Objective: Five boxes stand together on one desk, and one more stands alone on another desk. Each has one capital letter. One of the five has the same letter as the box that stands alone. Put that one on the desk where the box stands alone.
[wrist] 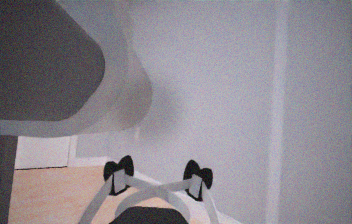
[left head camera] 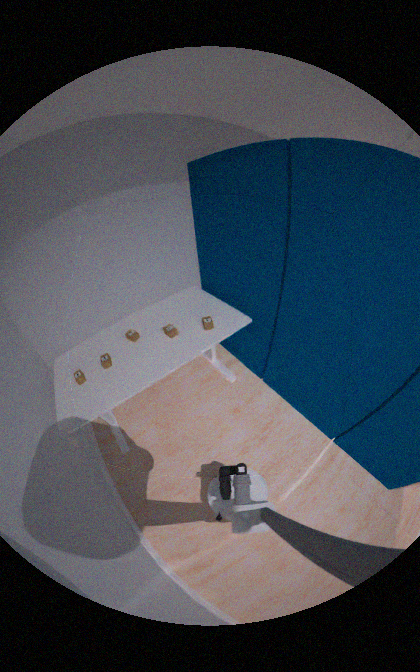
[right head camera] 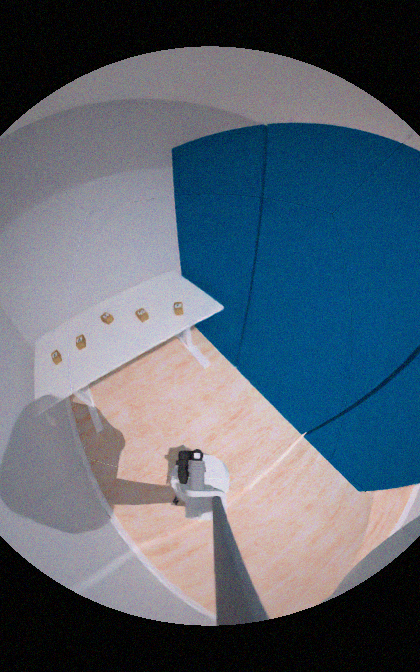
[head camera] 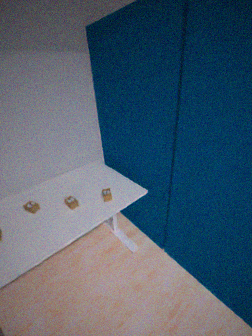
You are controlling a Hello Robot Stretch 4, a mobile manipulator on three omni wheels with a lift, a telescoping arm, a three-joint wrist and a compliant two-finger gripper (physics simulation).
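Frame: origin at the robot's base, x left, y ahead, z down, level; metres.
Where they show: gripper, fingertip midpoint: (wrist: pixel 159 170) (left head camera: pixel 227 520) (right head camera: pixel 183 505).
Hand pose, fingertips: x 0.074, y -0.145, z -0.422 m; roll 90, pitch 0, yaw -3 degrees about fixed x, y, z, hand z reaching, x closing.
Note:
After its pixels a point has its place.
Several small tan boxes with pale lettered tops stand in a spread row on a long white desk (head camera: pixel 50 232) @(x 0.504, y 0.777, z -0.693 m) (left head camera: pixel 145 365) @(x 0.544, y 0.734, z -0.692 m) (right head camera: pixel 115 345) @(x 0.547, y 0.751, z -0.692 m). The rightmost box (head camera: pixel 106 195) @(x 0.161, y 1.040, z -0.742 m) (left head camera: pixel 207 323) @(x 0.159, y 1.038, z -0.742 m) (right head camera: pixel 178 309) @(x 0.152, y 1.037, z -0.737 m) is near the desk's right end. Leftward come a second box (head camera: pixel 72 202) @(x 0.403, y 0.987, z -0.743 m) (left head camera: pixel 170 331) @(x 0.407, y 0.978, z -0.743 m) (right head camera: pixel 142 315) @(x 0.399, y 0.981, z -0.739 m), a third box (head camera: pixel 32 207) @(x 0.686, y 0.962, z -0.743 m) (left head camera: pixel 132 335) @(x 0.690, y 0.961, z -0.742 m) (right head camera: pixel 107 318) @(x 0.682, y 0.962, z -0.738 m), a fourth box (left head camera: pixel 106 361) @(x 0.815, y 0.728, z -0.741 m) (right head camera: pixel 81 342) @(x 0.809, y 0.732, z -0.738 m) and the leftmost box (left head camera: pixel 79 377) @(x 0.993, y 0.589, z -0.741 m) (right head camera: pixel 56 357) @(x 0.990, y 0.592, z -0.738 m). The letters are too small to read. My gripper (wrist: pixel 159 170) @(x 0.074, y -0.145, z -0.422 m) is open and empty, away from the desk. The lone box does not show.
A tall blue partition (head camera: pixel 135 125) @(x -0.094, y 1.338, z -1.164 m) (left head camera: pixel 240 225) @(x -0.101, y 1.329, z -1.324 m) (right head camera: pixel 220 215) @(x -0.129, y 1.292, z -1.309 m) stands against the desk's right end and runs along the right. Desk legs (head camera: pixel 122 237) @(x 0.093, y 1.217, z 0.003 m) (left head camera: pixel 220 367) @(x 0.092, y 1.213, z 0.002 m) (right head camera: pixel 194 350) @(x 0.104, y 1.245, z 0.003 m) reach the wooden floor. In the wrist view, a grey wall (wrist: pixel 225 75) @(x 0.334, y -0.970, z -0.758 m) is behind the fingers.

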